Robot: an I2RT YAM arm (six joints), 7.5 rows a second.
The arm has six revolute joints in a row. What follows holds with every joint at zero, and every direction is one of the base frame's.
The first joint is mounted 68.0 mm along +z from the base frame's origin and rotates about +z.
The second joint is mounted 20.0 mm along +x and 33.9 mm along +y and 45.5 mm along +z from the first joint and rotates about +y.
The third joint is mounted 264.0 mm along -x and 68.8 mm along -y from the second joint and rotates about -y.
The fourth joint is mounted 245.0 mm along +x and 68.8 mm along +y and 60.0 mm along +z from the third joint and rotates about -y.
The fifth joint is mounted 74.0 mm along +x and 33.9 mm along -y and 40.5 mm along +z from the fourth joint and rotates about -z.
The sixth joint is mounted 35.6 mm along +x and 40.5 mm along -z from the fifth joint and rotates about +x.
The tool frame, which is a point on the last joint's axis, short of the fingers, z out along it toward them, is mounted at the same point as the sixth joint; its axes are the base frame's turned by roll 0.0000, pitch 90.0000 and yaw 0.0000 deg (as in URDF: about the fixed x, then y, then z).
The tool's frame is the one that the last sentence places.
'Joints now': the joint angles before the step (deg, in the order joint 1, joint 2, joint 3, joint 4, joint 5, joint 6). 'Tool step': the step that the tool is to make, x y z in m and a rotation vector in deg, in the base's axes. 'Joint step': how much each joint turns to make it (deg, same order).
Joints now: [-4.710, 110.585, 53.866, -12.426, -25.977, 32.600]
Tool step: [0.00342, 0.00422, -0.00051, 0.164, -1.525, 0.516]
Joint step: [0.743, 0.349, 0.001, 2.010, -0.175, 0.350]
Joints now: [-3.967, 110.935, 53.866, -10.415, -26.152, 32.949]
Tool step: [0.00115, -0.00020, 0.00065, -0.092, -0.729, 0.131]
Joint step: [-0.022, -0.021, 0.022, 0.613, -0.022, -0.175]
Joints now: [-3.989, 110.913, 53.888, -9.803, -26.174, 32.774]
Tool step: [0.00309, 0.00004, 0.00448, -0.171, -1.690, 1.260]
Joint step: [0.000, -0.349, 0.570, 0.196, -0.459, -1.312]
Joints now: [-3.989, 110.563, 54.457, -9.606, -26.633, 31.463]
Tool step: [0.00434, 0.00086, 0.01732, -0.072, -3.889, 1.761]
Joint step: [0.110, -2.359, 0.917, -0.108, -0.896, -1.573]
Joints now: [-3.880, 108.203, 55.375, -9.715, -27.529, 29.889]
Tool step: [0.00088, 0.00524, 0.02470, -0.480, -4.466, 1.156]
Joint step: [0.875, -4.023, 0.414, -0.131, 0.045, -0.393]
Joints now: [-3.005, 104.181, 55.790, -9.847, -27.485, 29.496]
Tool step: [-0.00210, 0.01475, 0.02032, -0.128, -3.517, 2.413]
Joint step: [2.427, -3.519, 0.066, -0.065, 0.022, 0.001]
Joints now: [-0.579, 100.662, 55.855, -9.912, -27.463, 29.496]
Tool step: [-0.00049, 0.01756, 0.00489, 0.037, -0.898, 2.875]
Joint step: [2.907, -0.611, 0.285, 0.023, 0.000, 0.045]
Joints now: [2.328, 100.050, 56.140, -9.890, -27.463, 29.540]
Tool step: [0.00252, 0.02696, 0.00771, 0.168, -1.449, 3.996]
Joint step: [4.392, 0.022, 1.575, 0.085, 0.196, 0.392]
